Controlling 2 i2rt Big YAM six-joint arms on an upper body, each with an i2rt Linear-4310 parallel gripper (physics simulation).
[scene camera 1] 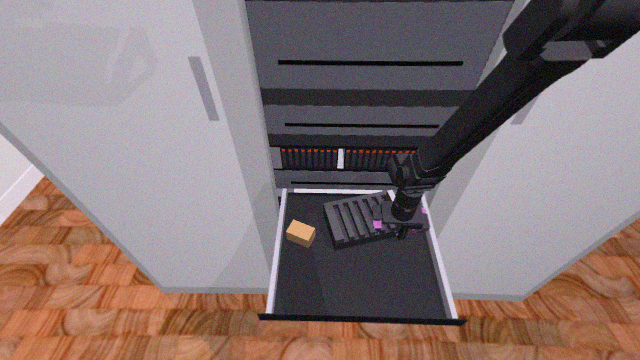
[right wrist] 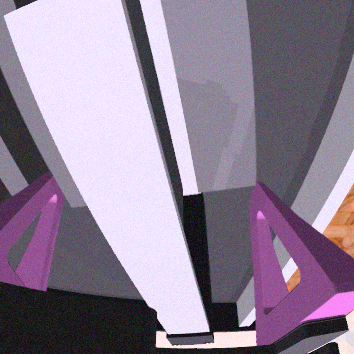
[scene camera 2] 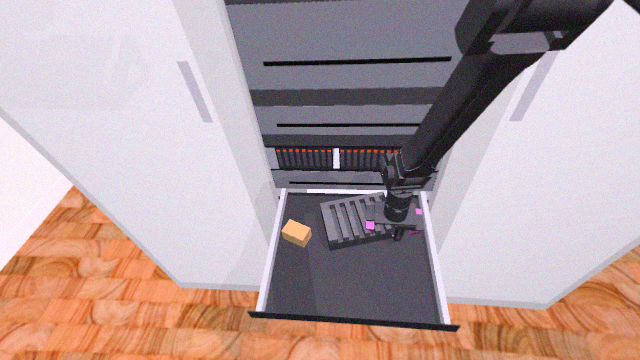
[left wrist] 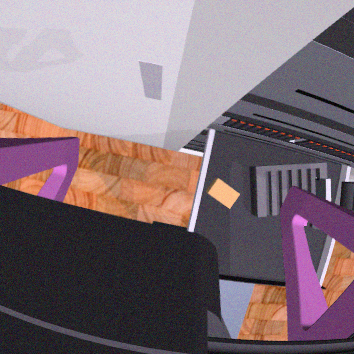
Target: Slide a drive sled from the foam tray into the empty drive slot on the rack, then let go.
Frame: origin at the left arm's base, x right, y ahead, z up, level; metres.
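Seen in the pictures: left gripper, fingertip midpoint: [left wrist: 185, 174]; right gripper, fingertip midpoint: [scene camera 1: 394, 231] [scene camera 2: 390, 232].
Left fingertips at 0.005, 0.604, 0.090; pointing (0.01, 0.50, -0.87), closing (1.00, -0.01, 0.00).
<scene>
Offsets run from my left fingertips to a thing's top centre, as dx, dy, dz. "pt": to the spot under its first point.
The foam tray {+0.345, +0.021, -0.580} [scene camera 1: 332, 223] [scene camera 2: 328, 226] [left wrist: 261, 191] [right wrist: 215, 125] lies in the open drawer, with several slots. A white-sided drive sled {+0.427, +0.007, -0.524} [left wrist: 328, 189] [right wrist: 110, 150] stands at the tray's right end and is mostly hidden under the right arm in the scene views. My right gripper [scene camera 1: 400, 227] [scene camera 2: 392, 228] [right wrist: 158, 182] is open above that end; in its wrist view the sled runs slantwise between the spread fingers. My left gripper [left wrist: 185, 174] is open, away from the tray. On the rack {pt +0.334, +0.123, -0.300} [scene camera 1: 370, 111] [scene camera 2: 345, 112], a pale upright strip {pt +0.274, +0.165, -0.501} [scene camera 1: 340, 158] [scene camera 2: 336, 158] interrupts the row of dark, red-topped drives {pt +0.186, +0.123, -0.466} [scene camera 1: 310, 159] [scene camera 2: 305, 159].
An orange block {+0.162, -0.029, -0.595} [scene camera 1: 300, 233] [scene camera 2: 296, 233] [left wrist: 223, 193] lies left of the tray. The drawer [scene camera 1: 276, 260] [scene camera 2: 271, 260] [left wrist: 201, 180] has raised pale side walls. Large pale cabinet doors {pt -0.354, +0.103, -0.526} [scene camera 1: 125, 175] [scene camera 2: 125, 175] flank the rack. The right arm crosses in front of the rack's right side.
</scene>
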